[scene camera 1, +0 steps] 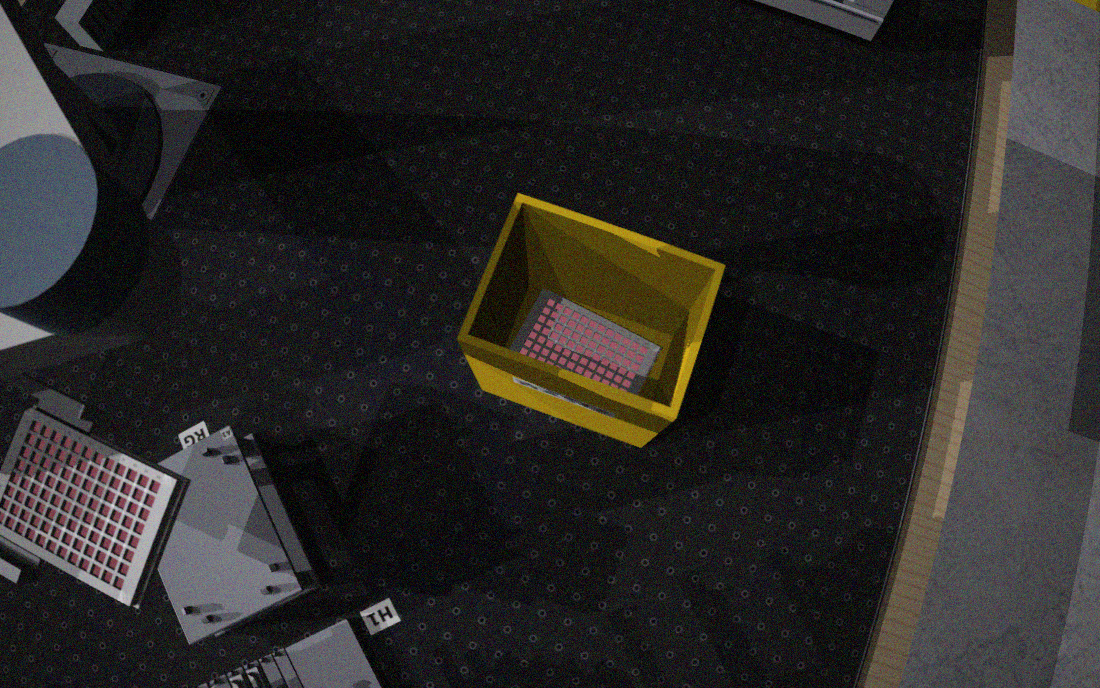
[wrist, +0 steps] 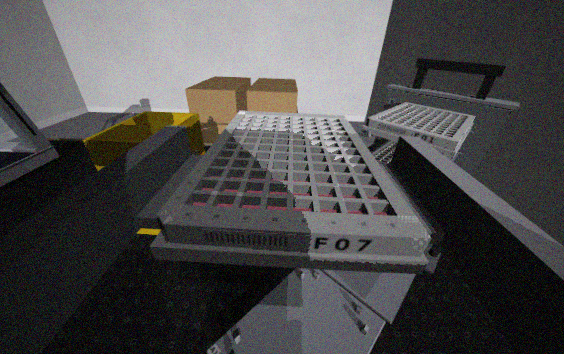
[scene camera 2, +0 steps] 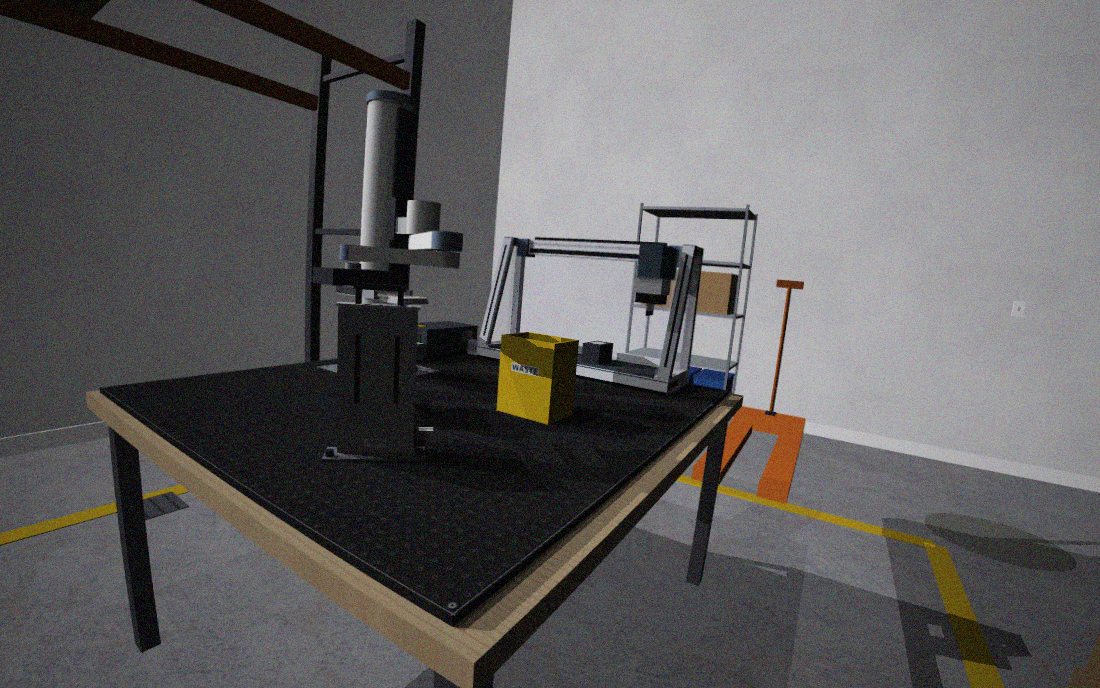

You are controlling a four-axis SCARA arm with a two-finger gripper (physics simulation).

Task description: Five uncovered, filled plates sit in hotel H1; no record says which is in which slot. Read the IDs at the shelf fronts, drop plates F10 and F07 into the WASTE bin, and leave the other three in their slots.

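Frame: origin at the arm's base, x ahead, y left, z up, level; centimetres.
Where they show: gripper, between the fingertips: (scene camera 1: 59, 495) (wrist: 290, 150) (scene camera 2: 394, 294).
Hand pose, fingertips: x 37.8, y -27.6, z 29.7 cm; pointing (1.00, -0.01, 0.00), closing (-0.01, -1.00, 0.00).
Note:
Each offset is from my fingertips to the centre of the thing. "pt": to the spot under its first point.
My gripper (scene camera 1: 64, 490) (wrist: 290, 150) is shut on plate F07 {dz -0.9, dx +1.1, dy +0.0 cm} (scene camera 1: 85, 507) (wrist: 320, 242), its ID readable at the front in the wrist view. The plate is level, uncovered, with pink-filled wells. It hangs over the flat grey stand RG, left of the yellow WASTE bin {dz -18.4, dx +26.8, dy +25.0 cm} (scene camera 1: 559, 421) (scene camera 2: 523, 393) (wrist: 145, 137). Another pink-filled plate {dz -27.1, dx +26.6, dy +25.2 cm} (scene camera 1: 596, 336) lies in the bin, its ID not readable. Hotel H1 {dz -12.4, dx +17.2, dy -18.0 cm} (scene camera 1: 332, 649) (scene camera 2: 377, 373) is cut off at the bottom edge in scene camera 1. In the wrist view an upper hotel plate {dz -2.5, dx +14.3, dy -15.3 cm} (wrist: 422, 122) shows at right, its ID not fully legible.
Stand RG {dz -24.9, dx +0.6, dy -2.5 cm} (scene camera 1: 219, 559) (wrist: 325, 315) has small pegs at its corners. A gantry machine (scene camera 2: 685, 312) stands on the bench behind the bin, with a small dark block {pt dz -19.1, dx +18.0, dy +79.0 cm} (scene camera 2: 597, 352). The arm's blue-capped joint (scene camera 1: 40, 219) is at left. Cardboard boxes (wrist: 220, 102) are beyond the bench.

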